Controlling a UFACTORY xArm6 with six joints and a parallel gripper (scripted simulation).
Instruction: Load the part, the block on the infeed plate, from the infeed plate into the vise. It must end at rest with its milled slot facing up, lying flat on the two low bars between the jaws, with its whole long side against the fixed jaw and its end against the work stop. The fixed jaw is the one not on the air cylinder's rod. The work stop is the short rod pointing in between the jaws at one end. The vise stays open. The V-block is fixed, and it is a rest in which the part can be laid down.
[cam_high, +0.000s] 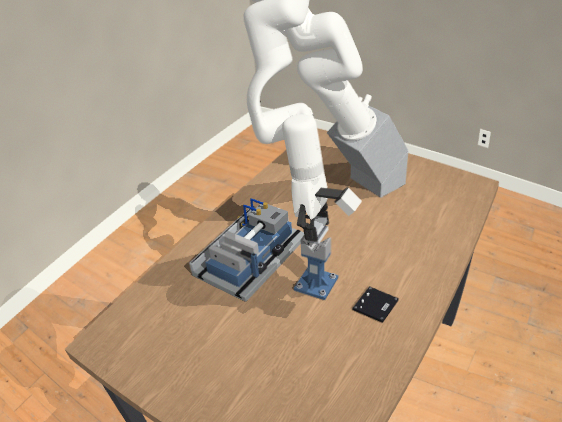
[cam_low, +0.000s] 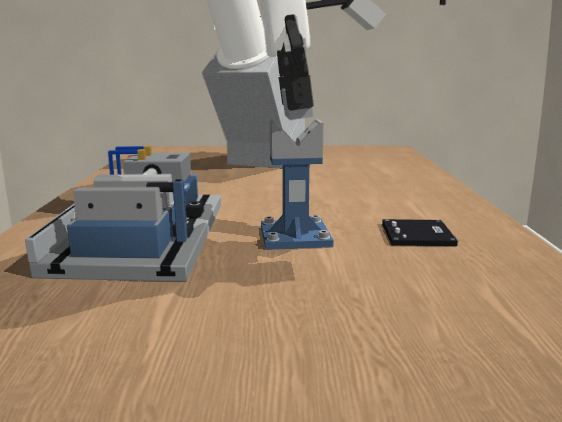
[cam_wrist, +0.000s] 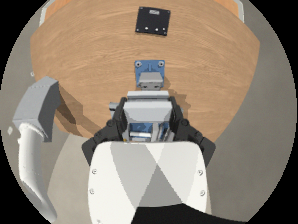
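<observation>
Right now the part is 1 cm to the left of my hand and 1 cm below it. The rest, counted from my hand: blue work stop post: 14 cm to the right, 14 cm below, 8 cm ahead; then black stop rod: 17 cm to the right, 11 cm below, 8 cm ahead; then cylinder rod: 21 cm to the right, 12 cm below, 1 cm behind.
</observation>
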